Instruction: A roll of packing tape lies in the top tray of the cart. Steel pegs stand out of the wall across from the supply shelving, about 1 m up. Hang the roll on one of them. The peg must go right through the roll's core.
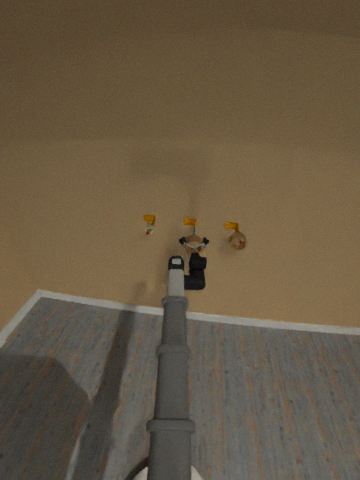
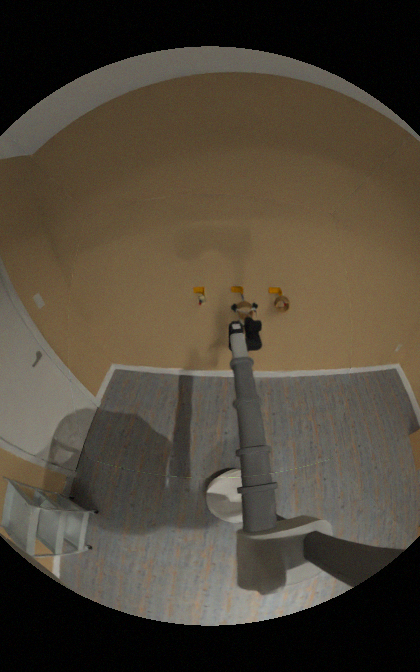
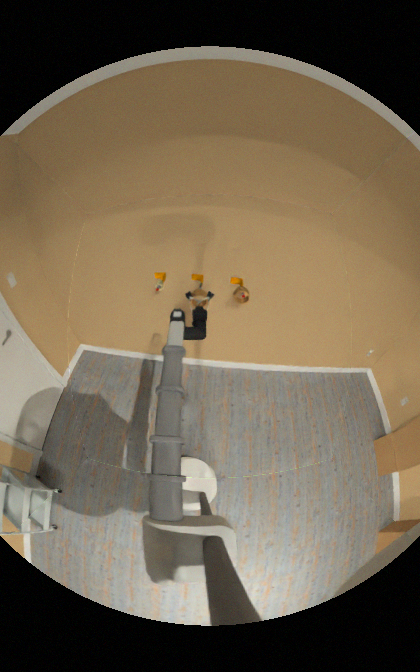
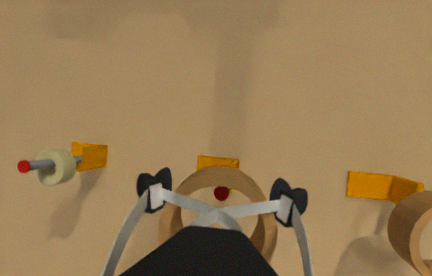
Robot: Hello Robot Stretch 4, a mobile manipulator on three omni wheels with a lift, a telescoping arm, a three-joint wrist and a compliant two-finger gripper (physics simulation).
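Frame: origin at the robot's base, x ahead, y left, z up, level; centimetres.
Where they show: gripper, between the fingertips: point(image 1: 193, 238) point(image 4: 222, 187).
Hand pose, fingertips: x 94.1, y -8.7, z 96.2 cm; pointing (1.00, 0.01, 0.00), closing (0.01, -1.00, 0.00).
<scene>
After its pixels a point has its place.
My gripper point(image 4: 221, 201) {z 96.2, x 94.1, y -8.7 cm} point(image 1: 194, 241) {z 96.2, x 94.1, y -8.7 cm} point(image 2: 244, 305) point(image 3: 199, 294) is shut on the brown roll of packing tape point(image 4: 196, 183) {z 97.4, x 89.3, y -6.7 cm}, held upright close to the wall. The red tip of the middle peg point(image 4: 221, 193) {z 95.2, x 96.3, y -8.6 cm} shows inside the roll's core, below its orange mount point(image 4: 217, 162) {z 96.3, x 113.4, y -7.2 cm} point(image 1: 189, 221) {z 95.5, x 113.5, y -7.1 cm}. I cannot tell how far the peg reaches into the core. The left peg point(image 4: 38, 165) {z 95.2, x 100.7, y 15.5 cm} point(image 1: 148, 230) {z 95.6, x 101.3, y 16.0 cm} carries a small cream roll point(image 4: 57, 167) {z 94.8, x 102.9, y 14.3 cm}. The right peg's mount point(image 4: 381, 185) {z 95.5, x 110.5, y -33.4 cm} point(image 1: 231, 225) {z 95.5, x 110.7, y -32.2 cm} has another brown roll point(image 4: 411, 225) {z 93.4, x 97.2, y -29.3 cm} point(image 1: 237, 240) {z 95.8, x 96.3, y -32.4 cm} hanging on its peg.
The tan wall point(image 1: 180, 107) {z 154.4, x 115.1, y 0.7 cm} meets the grey wood floor point(image 1: 266, 386) {z -2.8, x 57.8, y -66.6 cm} at a white baseboard point(image 1: 274, 323) {z 4.1, x 103.9, y -87.0 cm}. My telescoping arm point(image 1: 172, 364) {z 107.2, x 28.3, y 0.1 cm} stretches toward the wall. A light cart or shelf frame point(image 2: 40, 520) point(image 3: 20, 500) stands at the far left behind me.
</scene>
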